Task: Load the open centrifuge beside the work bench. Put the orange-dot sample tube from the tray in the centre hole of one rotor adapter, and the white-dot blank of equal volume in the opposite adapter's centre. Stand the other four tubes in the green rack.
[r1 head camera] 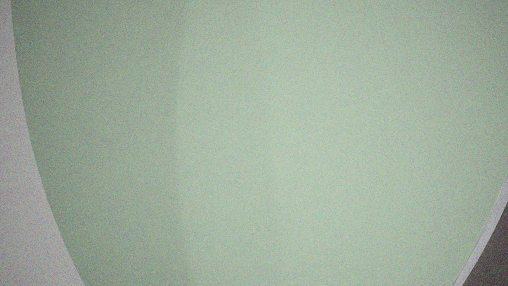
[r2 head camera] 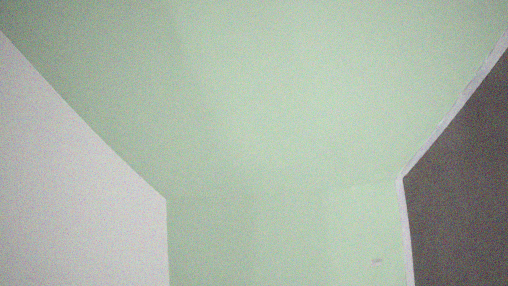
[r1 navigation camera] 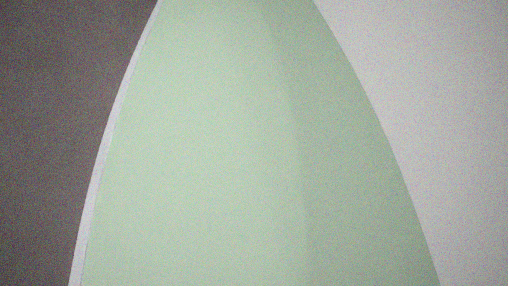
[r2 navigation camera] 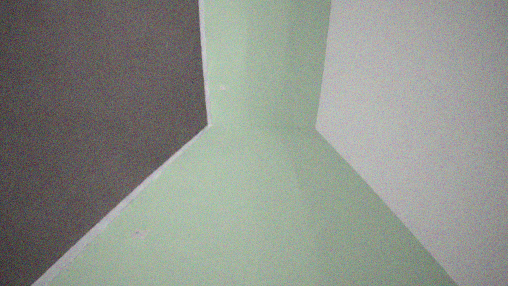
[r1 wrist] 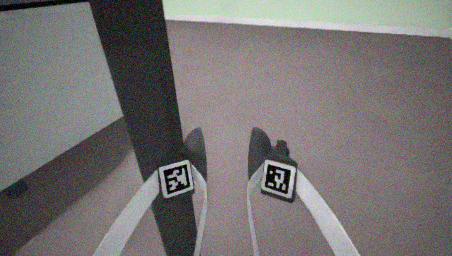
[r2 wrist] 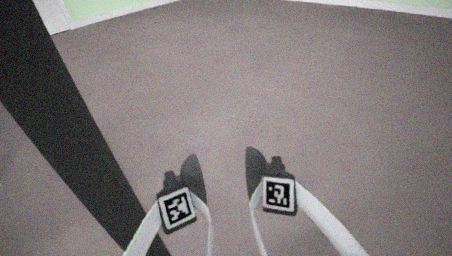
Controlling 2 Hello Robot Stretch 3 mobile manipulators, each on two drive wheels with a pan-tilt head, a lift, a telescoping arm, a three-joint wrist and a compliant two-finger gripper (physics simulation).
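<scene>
The r1 gripper (r1 wrist: 227, 150) is open, with its fingertips apart over the floor and no object between them. The r2 gripper (r2 wrist: 225, 172) is also open, with floor showing between its fingertips. The centrifuge, the tray, the sample tubes, the rotor adapters and the green rack do not show in any of the views.
A dark post (r1 wrist: 150, 75) stands left of the r1 fingers, beside a grey panel (r1 wrist: 50, 75). A dark bar (r2 wrist: 60, 115) runs left of the r2 fingers. Green walls (r1 head camera: 300, 125) (r1 navigation camera: 200, 150) (r2 head camera: 300, 100) (r2 navigation camera: 225, 200) with white skirting (r1 wrist: 300, 26) border the brown floor (r1 wrist: 325, 100) (r2 wrist: 350, 100).
</scene>
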